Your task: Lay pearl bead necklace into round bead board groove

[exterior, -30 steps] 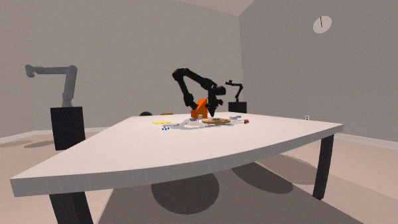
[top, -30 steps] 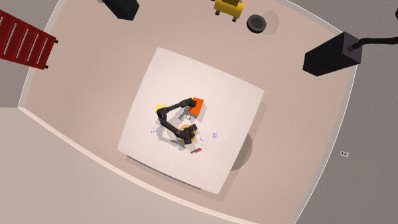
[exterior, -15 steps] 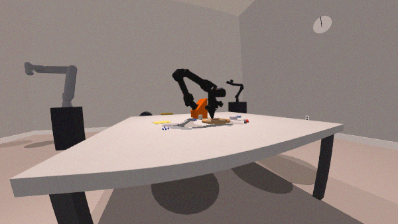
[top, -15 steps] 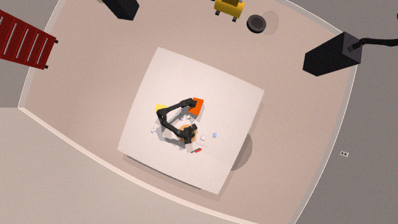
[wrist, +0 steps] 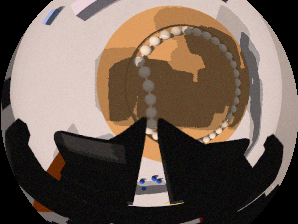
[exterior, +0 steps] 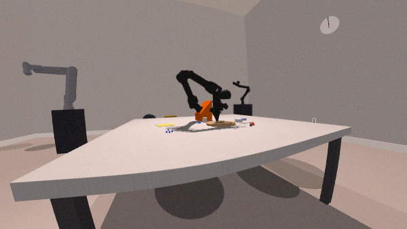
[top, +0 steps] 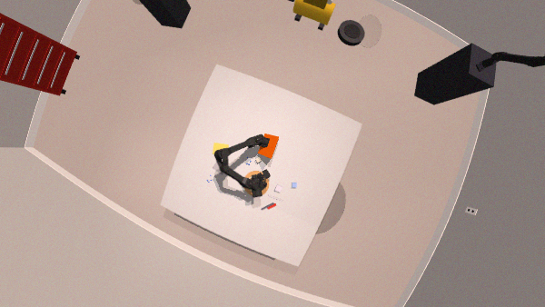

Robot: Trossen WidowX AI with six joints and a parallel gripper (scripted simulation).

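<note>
My gripper tip is now 60 mm short of the round tan bead board and 10 mm above it. The rest, counted from my gripper tip: tool: 200 mm ahead, 150 mm to the left, 10 mm below; white square: 40 mm ahead, 170 mm to the left; pale blue cube: 20 mm behind, 280 mm to the left, 10 mm below.
</note>
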